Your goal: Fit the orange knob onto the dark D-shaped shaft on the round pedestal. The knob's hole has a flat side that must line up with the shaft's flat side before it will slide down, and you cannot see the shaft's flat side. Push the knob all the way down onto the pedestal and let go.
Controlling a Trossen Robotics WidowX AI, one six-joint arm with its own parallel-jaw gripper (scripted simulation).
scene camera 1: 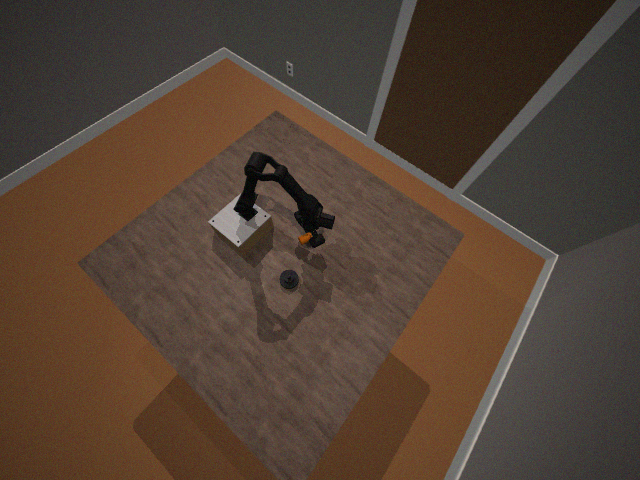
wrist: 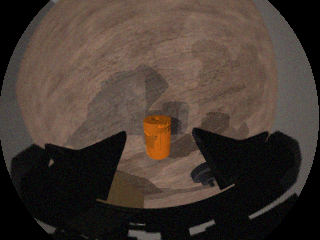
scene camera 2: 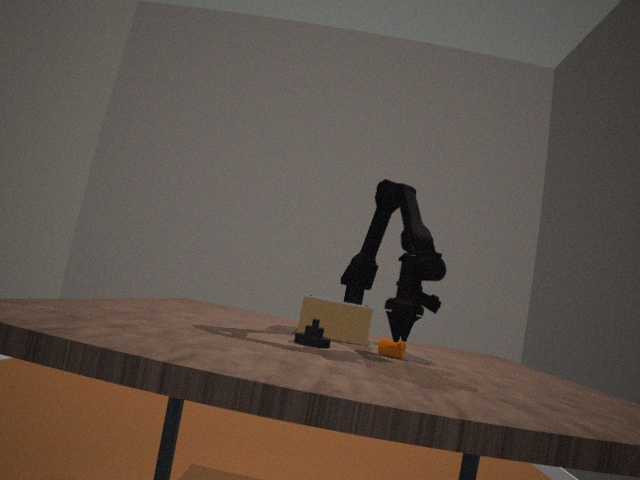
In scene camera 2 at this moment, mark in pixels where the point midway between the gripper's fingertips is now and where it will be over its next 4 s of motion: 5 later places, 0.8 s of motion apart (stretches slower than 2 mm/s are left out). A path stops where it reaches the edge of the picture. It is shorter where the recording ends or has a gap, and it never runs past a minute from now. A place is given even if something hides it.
My gripper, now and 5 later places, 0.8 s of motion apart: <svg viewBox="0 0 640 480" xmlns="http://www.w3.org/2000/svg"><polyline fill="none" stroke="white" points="399,341 396,353 395,348 392,341 386,336 388,312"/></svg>
